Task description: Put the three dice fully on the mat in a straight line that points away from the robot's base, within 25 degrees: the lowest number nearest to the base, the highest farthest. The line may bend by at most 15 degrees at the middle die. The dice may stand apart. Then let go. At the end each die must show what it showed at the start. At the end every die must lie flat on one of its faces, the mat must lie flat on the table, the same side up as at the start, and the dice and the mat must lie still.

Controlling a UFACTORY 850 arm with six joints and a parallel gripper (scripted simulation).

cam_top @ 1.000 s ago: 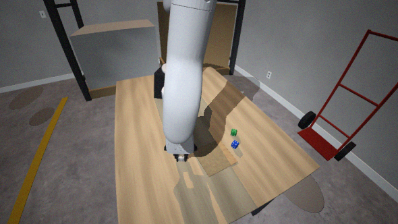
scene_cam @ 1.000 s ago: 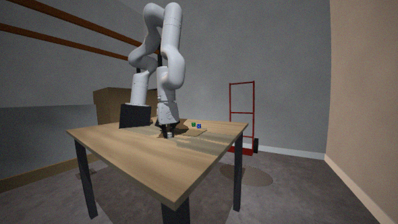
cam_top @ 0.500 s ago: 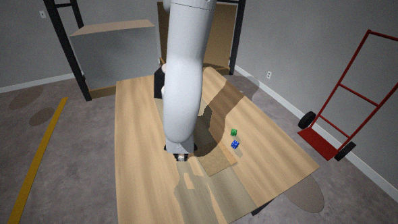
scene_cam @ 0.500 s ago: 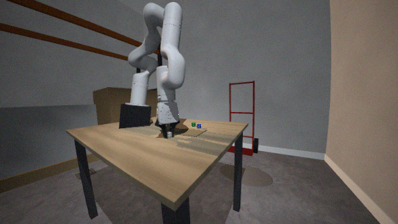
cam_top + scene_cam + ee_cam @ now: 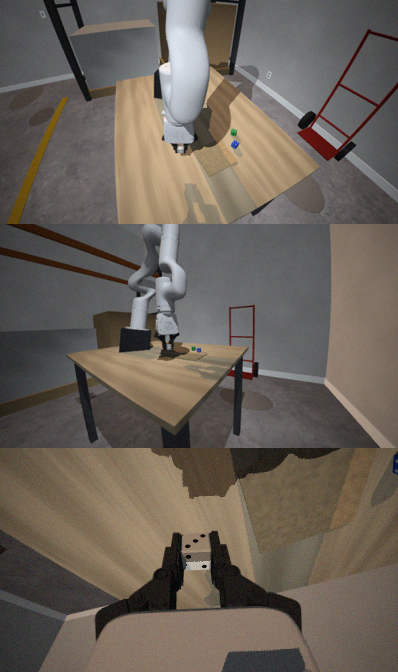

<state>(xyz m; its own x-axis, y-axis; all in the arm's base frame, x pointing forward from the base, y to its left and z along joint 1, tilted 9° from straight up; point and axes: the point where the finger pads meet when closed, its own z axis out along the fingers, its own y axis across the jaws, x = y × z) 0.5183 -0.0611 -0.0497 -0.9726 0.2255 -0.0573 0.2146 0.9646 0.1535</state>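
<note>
My gripper is now 2 cm short of the tan mat, 14 cm to the right of it and 8 cm above it. Round my hand: white die (1 cm below); green die (8 cm behind, 27 cm to the left, 7 cm below); blue die (1 cm behind, 25 cm to the left, 7 cm below).
</note>
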